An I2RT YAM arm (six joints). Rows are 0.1 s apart.
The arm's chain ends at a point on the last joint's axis. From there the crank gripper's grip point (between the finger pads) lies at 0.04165 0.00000 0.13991 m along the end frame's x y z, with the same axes.
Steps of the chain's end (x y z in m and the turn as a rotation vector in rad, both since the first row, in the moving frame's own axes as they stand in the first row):
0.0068, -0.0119, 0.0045, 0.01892, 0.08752, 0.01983
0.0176, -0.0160, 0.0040, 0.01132, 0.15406, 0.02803
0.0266, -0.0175, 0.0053, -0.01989, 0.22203, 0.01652
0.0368, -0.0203, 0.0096, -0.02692, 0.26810, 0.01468
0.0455, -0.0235, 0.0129, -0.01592, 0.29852, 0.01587
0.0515, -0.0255, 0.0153, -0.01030, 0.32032, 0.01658
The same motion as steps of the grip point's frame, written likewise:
0.0189, -0.0136, 0.0003, 0.01892, 0.08752, 0.01983
0.0386, -0.0161, -0.0040, 0.01132, 0.15406, 0.02803
0.0564, -0.0139, -0.0073, -0.01989, 0.22203, 0.01652
0.0723, -0.0159, -0.0065, -0.02692, 0.26810, 0.01468
0.0848, -0.0204, -0.0056, -0.01592, 0.29852, 0.01587
0.0934, -0.0231, -0.0049, -0.01030, 0.32032, 0.01658

